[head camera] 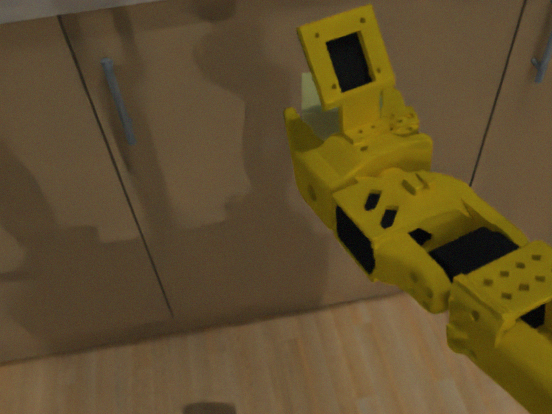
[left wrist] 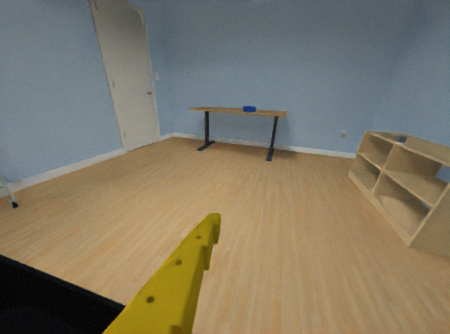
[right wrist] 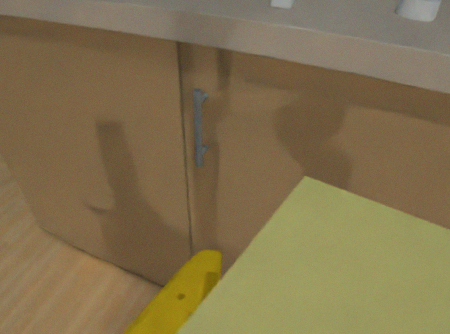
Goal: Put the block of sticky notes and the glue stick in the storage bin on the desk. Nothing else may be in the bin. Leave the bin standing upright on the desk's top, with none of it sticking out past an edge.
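Frame: origin at the left arm's base, x ahead, y right, z down, level; millimetres.
Where they show: left end effector, tool point: (left wrist: pixel 219 224); right end effector, tool point: (head camera: pixel 293 113) (right wrist: pixel 220 272).
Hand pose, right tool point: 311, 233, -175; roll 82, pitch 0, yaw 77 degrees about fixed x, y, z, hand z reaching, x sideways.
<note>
Each offset is from my right tool point to the top centre of the thing, as dx, dy, dz. "*": to the spot under its first point. Level surfaces: height alone.
The pale yellow block of sticky notes {-5, +30, -18} (head camera: pixel 320 122) (right wrist: pixel 340 260) is between the jaws of my right gripper (head camera: pixel 342 106), which is shut on it. They are in front of the brown cabinet doors, lower than the counter top. In the right wrist view the block hides one jaw. My left gripper (left wrist: pixel 214 220) shows one notched jaw, so it is fully open, with nothing at it. Far off in the left wrist view, a small blue bin-like box (left wrist: pixel 249 109) stands on the desk {dz +230} (left wrist: pixel 220 110). The glue stick cannot be made out.
The grey counter (right wrist: pixel 125 22) runs above cabinet doors with a bar handle {* +333, -151, +200} (right wrist: pixel 198 127) (head camera: pixel 119 102). Two white objects {* +409, -62, +33} (right wrist: pixel 282 3) {* +453, +109, +27} (right wrist: pixel 419 9) stand on it. In the left wrist view, a wooden shelf unit (left wrist: pixel 422 232) stands at the right and a white door (left wrist: pixel 125 75) at the left.
</note>
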